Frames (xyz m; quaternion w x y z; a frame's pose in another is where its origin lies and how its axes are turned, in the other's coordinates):
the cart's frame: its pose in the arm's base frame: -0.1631 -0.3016 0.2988 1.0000 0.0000 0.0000 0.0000
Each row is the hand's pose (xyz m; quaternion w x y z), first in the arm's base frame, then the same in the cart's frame.
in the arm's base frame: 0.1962 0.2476 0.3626 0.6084 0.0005 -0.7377 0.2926
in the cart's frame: 0.3593 0.5492 0.0638 0.6084 0.0005 -0.7377 0.2926
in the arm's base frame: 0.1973 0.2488 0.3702 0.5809 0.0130 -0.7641 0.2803
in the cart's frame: 0.3604 0.5504 0.0714 0.5809 0.0130 -0.7641 0.2803
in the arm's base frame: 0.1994 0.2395 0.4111 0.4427 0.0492 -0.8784 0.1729
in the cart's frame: 0.3625 0.5411 0.1123 0.4427 0.0492 -0.8785 0.1729
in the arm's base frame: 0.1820 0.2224 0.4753 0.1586 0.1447 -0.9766 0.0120
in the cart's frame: 0.3451 0.5240 0.1765 0.1586 0.1447 -0.9766 0.0120
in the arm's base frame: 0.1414 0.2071 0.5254 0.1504 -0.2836 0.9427 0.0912
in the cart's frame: 0.3045 0.5087 0.2266 0.1504 -0.2836 0.9427 0.0912
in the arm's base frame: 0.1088 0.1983 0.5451 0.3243 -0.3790 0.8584 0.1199
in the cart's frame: 0.2719 0.4999 0.2463 0.3243 -0.3790 0.8584 0.1199
